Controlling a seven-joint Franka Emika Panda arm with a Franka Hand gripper.
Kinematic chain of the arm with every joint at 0, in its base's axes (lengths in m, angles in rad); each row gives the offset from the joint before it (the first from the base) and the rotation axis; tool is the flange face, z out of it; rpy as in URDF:
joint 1: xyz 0 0 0.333 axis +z
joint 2: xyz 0 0 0 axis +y
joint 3: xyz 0 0 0.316 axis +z
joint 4: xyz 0.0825 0 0 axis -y
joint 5: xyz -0.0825 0 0.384 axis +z
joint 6: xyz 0 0 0 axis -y
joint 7: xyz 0.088 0 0 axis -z
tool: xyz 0 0 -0.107 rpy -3.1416 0 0
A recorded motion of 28 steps. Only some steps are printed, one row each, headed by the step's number.
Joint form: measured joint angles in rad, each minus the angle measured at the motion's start. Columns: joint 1, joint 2, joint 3, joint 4, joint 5, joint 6, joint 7.
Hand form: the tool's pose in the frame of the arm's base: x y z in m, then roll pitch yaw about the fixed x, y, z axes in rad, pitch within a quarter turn. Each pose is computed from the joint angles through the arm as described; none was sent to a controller.
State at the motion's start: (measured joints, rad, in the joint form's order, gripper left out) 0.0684 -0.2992 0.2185 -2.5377 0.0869 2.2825 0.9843
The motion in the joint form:
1: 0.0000 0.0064 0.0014 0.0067 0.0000 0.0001 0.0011
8: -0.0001 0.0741 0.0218 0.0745 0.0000 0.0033 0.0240
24: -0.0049 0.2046 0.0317 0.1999 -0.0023 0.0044 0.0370
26: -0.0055 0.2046 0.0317 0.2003 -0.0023 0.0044 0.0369
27: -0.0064 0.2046 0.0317 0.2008 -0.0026 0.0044 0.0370
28: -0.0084 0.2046 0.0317 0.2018 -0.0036 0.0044 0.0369
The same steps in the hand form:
1: 0.4153 0.1243 0.3805 -3.1061 -0.0176 -0.7608
8: 0.4338 0.1403 0.3810 -3.0978 -0.0101 -0.7602
24: 0.4719 0.1556 0.3762 -3.0850 0.0154 -0.7620
26: 0.4721 0.1554 0.3764 -3.0847 0.0152 -0.7625
27: 0.4723 0.1550 0.3766 -3.0843 0.0147 -0.7633
28: 0.4729 0.1541 0.3771 -3.0838 0.0136 -0.7645

